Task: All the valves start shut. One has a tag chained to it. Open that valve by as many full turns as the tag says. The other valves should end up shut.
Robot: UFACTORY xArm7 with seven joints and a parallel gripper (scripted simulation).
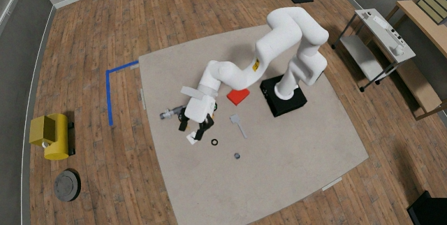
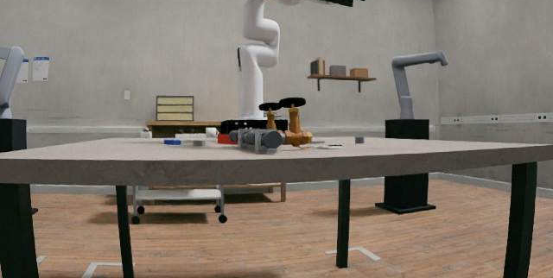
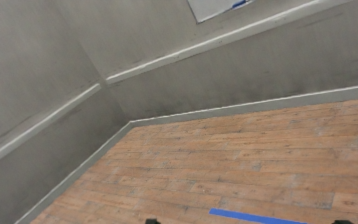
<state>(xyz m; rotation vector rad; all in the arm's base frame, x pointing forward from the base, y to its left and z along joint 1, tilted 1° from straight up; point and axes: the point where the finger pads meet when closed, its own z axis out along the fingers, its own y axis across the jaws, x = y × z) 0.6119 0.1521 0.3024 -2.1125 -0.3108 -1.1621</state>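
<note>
My hand is 10 mm short of the white tag, 100 mm to the left of it and 390 mm above it. The rest, counted from my hand: small grey cylinder 190 mm behind, 100 mm to the left, 390 mm below; grey scraper 270 mm behind, 80 mm to the right, 390 mm below; red block 350 mm behind, 250 mm to the right, 380 mm below.
</note>
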